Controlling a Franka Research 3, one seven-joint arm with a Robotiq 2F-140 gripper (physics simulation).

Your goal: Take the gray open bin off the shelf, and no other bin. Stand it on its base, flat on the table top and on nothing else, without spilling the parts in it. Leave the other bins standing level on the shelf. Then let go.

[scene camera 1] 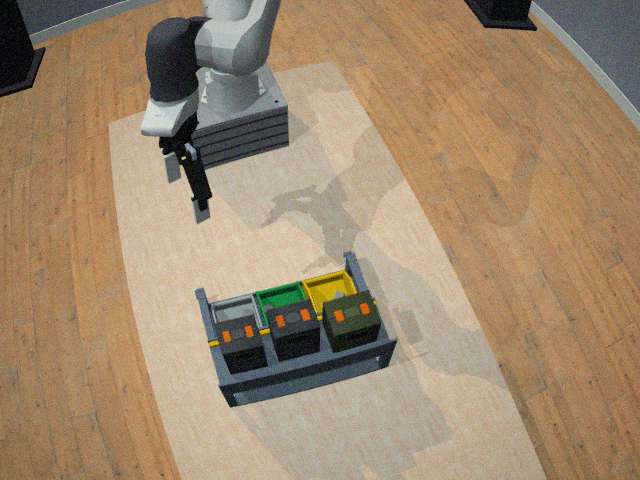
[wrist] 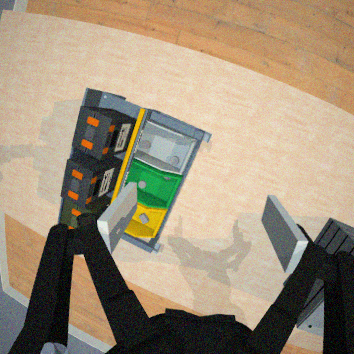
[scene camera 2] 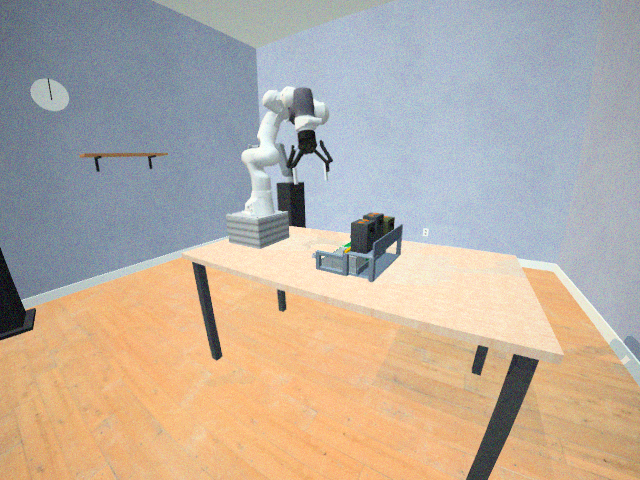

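The gray open bin (scene camera 1: 235, 311) (wrist: 167, 145) sits at one end of the shelf (scene camera 1: 305, 375) (scene camera 2: 387, 248) (wrist: 175, 120), with small round parts in it. The green bin (scene camera 1: 281, 296) (wrist: 159, 184) is beside it, and the yellow bin (scene camera 1: 328, 286) (wrist: 150, 231) is at the other end; both hold parts. In the second scene view the shelf's end frame partly hides the bins. My gripper (scene camera 1: 187, 191) (scene camera 2: 310, 175) (wrist: 199, 201) is wide open and empty. It hangs high above the table, between the robot's base and the shelf, touching nothing.
Three dark cases with orange latches (scene camera 1: 244, 345) (scene camera 1: 294, 330) (scene camera 1: 351, 322) stand on the shelf behind the bins, higher than them. A yellow strip (wrist: 131, 155) runs between cases and bins. The shelf has raised end posts. The robot's striped base block (scene camera 1: 242, 135) (scene camera 2: 258, 228) stands on the table (scene camera 2: 465, 289).
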